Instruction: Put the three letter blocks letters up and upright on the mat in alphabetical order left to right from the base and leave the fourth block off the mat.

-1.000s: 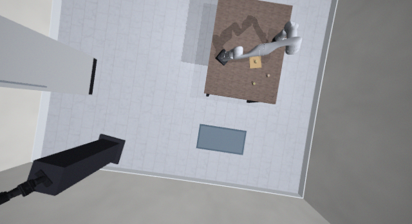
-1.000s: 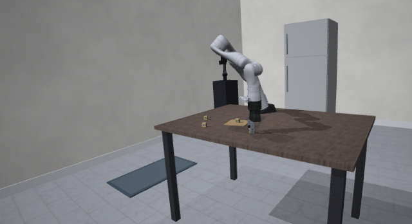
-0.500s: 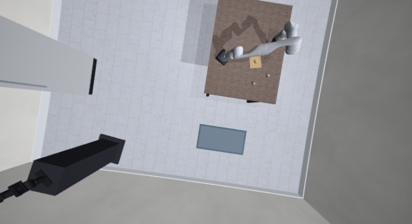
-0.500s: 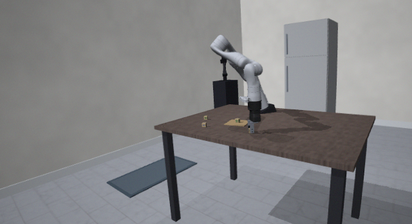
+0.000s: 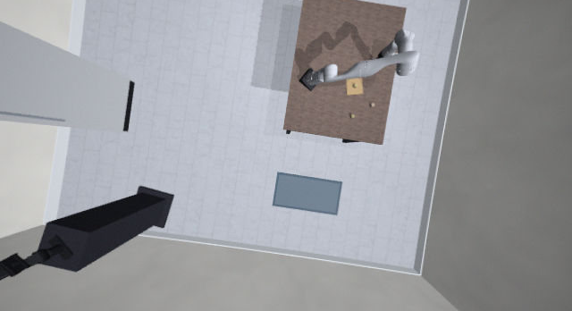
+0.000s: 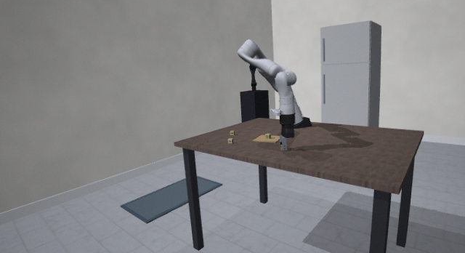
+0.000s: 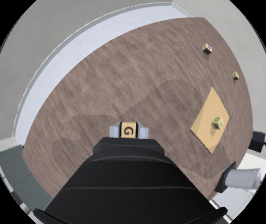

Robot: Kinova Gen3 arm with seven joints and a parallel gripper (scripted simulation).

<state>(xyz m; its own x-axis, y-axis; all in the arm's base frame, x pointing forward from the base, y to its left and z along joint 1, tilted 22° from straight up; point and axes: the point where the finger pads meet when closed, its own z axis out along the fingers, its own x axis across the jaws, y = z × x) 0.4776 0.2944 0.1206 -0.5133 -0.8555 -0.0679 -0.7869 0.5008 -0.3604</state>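
The mat lies 12 cm behind my hand, 21 cm to the right of it and 2 cm below it. The rest, counted from my hand: tan block 7 cm ahead, 32 cm to the right, 1 cm below.
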